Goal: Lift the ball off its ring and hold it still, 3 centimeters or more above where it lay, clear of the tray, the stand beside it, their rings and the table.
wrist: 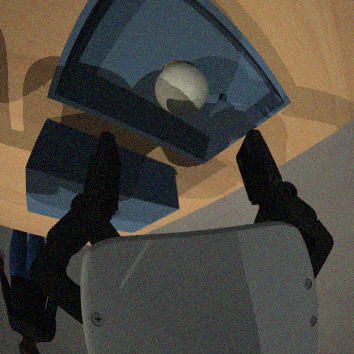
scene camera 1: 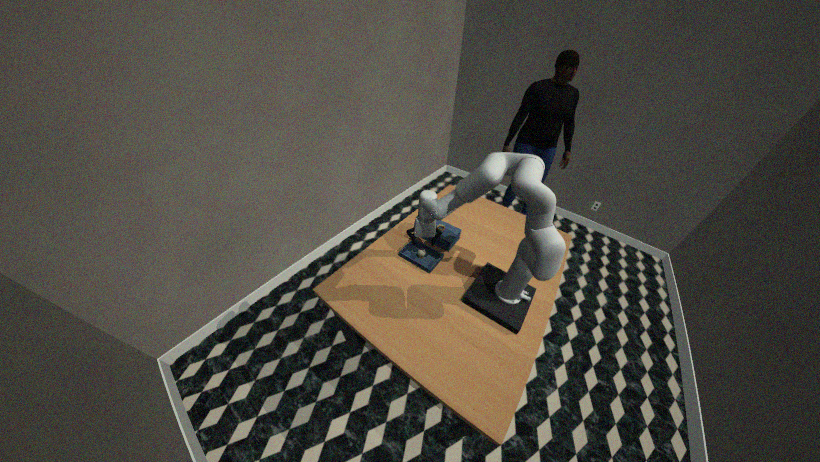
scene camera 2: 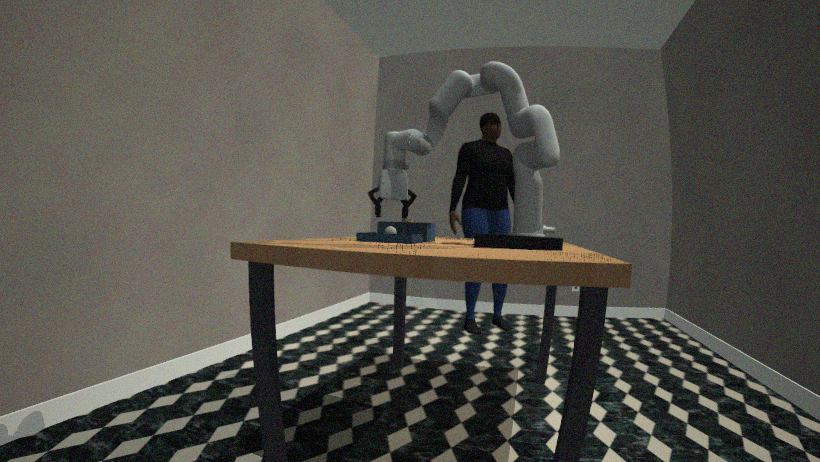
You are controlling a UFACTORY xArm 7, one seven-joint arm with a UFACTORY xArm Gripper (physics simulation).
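Frame: origin at the arm's base, x up, y left, z back, level; centimetres.
Where they show: gripper, fingertip midpoint: (wrist: 181, 143) (scene camera 1: 423, 244) (scene camera 2: 391, 217); arm's base, link origin: (scene camera 1: 508, 292) (scene camera 2: 526, 236).
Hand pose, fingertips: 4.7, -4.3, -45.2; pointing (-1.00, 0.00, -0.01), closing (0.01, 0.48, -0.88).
Note:
Things, the pixels of their centre, and the offset from my fingertips, as dx, dy, dz. "spot": a spot on its surface instead.
- pale ball, body centre: (wrist: 181, 88) (scene camera 2: 390, 232) (scene camera 1: 421, 252) -4.9, +1.3, +0.1
- low blue tray, body centre: (wrist: 178, 78) (scene camera 2: 390, 237) (scene camera 1: 421, 254) -6.6, +1.3, +0.1
- stand's yellowish ring, surface spot: (scene camera 2: 408, 220) spot: -0.5, -14.9, +3.5
The pale ball (scene camera 1: 421, 253) (scene camera 2: 390, 230) (wrist: 181, 86) rests in the low blue tray (scene camera 1: 427, 264) (scene camera 2: 372, 236) (wrist: 150, 30). Its ring is mostly hidden beneath it; a thin brownish edge shows at the ball's far side in the wrist view. My gripper (scene camera 1: 424, 241) (scene camera 2: 391, 216) (wrist: 181, 143) is open and empty, pointing down. In scene camera 2 its fingertips stand above the tray, one to each side of the ball, with a gap above it. In the wrist view the ball lies beyond the fingertips, sideways about midway between them.
The taller blue stand (scene camera 1: 450, 236) (scene camera 2: 424, 230) (wrist: 150, 185) is beside the tray, and one finger overlaps it in the wrist view. The stand's yellowish ring (scene camera 2: 408, 220) shows at its top. The arm's black base plate (scene camera 1: 487, 304) (scene camera 2: 516, 242) sits on the wooden table (scene camera 1: 401, 344) (scene camera 2: 430, 272). A person (scene camera 1: 545, 114) (scene camera 2: 487, 172) stands behind.

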